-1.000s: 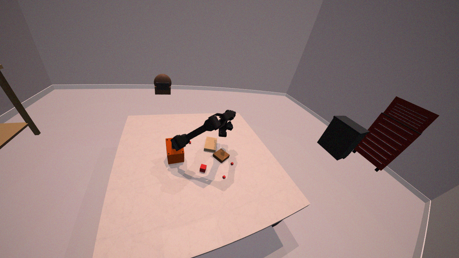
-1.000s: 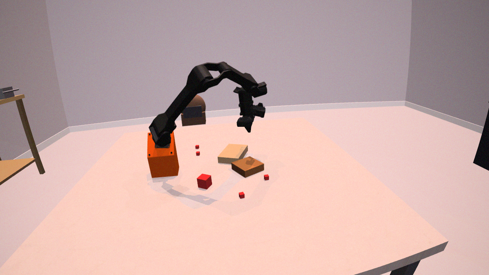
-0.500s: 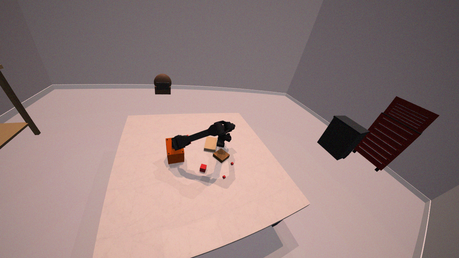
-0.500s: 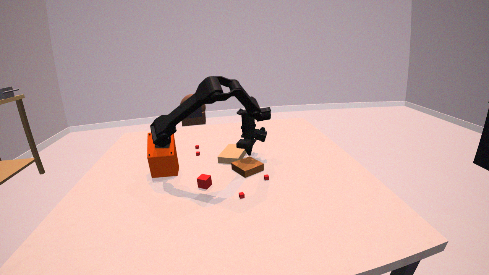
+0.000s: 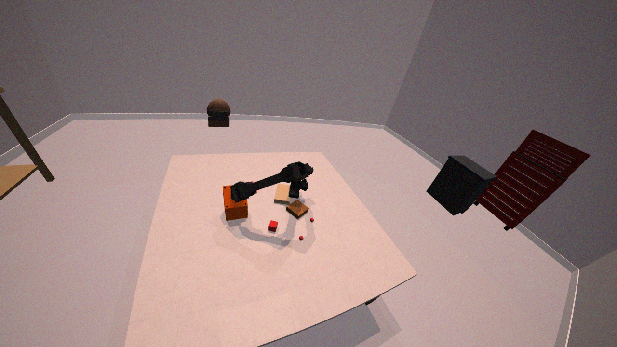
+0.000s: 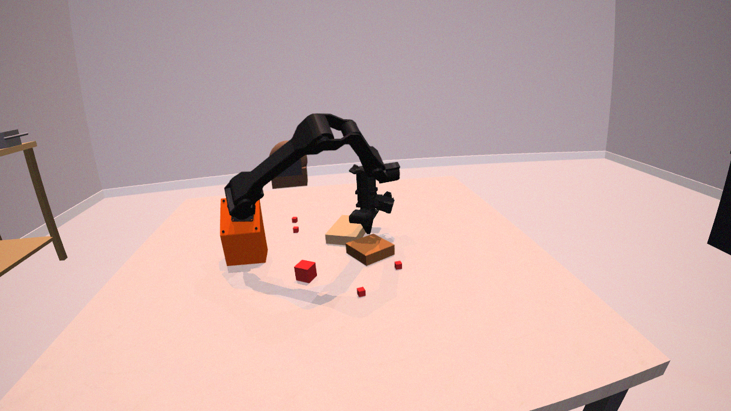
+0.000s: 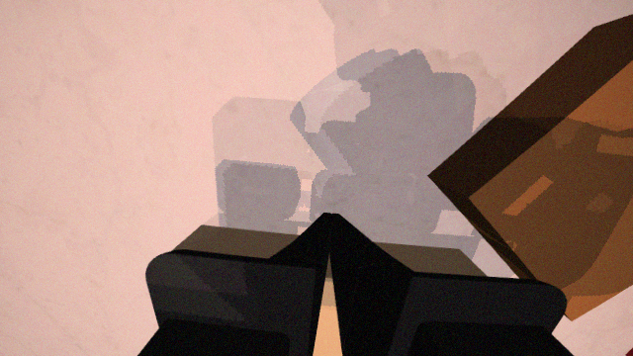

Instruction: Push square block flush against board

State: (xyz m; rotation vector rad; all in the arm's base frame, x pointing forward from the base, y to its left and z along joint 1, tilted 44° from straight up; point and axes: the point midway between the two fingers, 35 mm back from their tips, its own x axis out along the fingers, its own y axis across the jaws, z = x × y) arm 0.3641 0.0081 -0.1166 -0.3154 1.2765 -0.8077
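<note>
Right now my gripper tip is 60 mm past the tan board, 20 mm to the right of it and 10 mm below it. Round my gripper tip: red cube 180 mm behind, 230 mm to the right, 10 mm above; brown square block 10 mm behind, 120 mm to the right, 10 mm above.
</note>
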